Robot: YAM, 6 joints.
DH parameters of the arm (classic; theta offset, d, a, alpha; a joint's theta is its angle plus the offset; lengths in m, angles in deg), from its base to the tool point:
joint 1: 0 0.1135 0.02 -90
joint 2: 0 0 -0.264 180
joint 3: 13.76 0 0.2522 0
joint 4: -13.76 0 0.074 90
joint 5: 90 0 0 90
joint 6: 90 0.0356 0 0
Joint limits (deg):
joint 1: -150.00..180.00
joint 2: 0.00..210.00
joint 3: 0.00..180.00
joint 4: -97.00..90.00
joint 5: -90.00..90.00
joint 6: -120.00..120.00
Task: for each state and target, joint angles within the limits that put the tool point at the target. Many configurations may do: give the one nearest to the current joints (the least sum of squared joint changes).
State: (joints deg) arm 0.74 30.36 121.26 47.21 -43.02 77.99
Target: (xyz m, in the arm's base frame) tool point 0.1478 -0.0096 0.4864
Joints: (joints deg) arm -13.46 48.68 59.61 33.31 -44.75 77.99
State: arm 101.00 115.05 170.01 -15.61 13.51 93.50
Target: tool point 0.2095 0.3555 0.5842
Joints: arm 60.88 124.60 165.65 -15.13 16.39 93.50
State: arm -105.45 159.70 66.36 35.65 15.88 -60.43
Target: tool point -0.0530 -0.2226 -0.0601
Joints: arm -100.72 136.03 30.59 29.37 17.41 -60.43
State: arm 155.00 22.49 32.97 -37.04 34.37 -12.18
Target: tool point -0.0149 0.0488 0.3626
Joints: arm 136.58 16.39 47.56 -33.19 45.07 -12.18
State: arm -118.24 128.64 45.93 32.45 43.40 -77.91
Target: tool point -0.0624 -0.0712 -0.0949
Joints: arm -117.29 158.08 21.96 24.08 39.85 -77.91
